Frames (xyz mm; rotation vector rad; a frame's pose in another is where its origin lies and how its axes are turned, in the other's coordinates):
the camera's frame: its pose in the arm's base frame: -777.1 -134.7 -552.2 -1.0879 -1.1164 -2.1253
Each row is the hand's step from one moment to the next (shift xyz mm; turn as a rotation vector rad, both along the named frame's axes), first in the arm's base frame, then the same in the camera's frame.
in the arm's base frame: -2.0 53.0 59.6 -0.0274 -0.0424 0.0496
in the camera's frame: 47.2 -3.7 64.2 0.0590 0.0250 -0.0300
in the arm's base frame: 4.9 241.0 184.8 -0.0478 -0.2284 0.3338
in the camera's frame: 135.3 -44.9 268.2 0.3177 0.2356 -0.0970
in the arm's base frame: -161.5 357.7 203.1 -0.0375 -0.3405 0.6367
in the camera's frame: 235.6 -219.2 302.9 0.5703 0.4367 -0.0827
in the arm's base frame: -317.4 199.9 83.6 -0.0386 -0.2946 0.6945
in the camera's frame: 233.0 -298.9 63.9 0.6159 0.4367 -0.0246
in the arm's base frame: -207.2 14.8 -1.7 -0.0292 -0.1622 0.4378
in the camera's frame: 112.7 -157.6 -74.9 0.3895 0.2591 0.0022
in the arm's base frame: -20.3 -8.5 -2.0 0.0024 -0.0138 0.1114
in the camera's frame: 10.2 -10.9 -16.3 0.0919 0.0582 0.0278
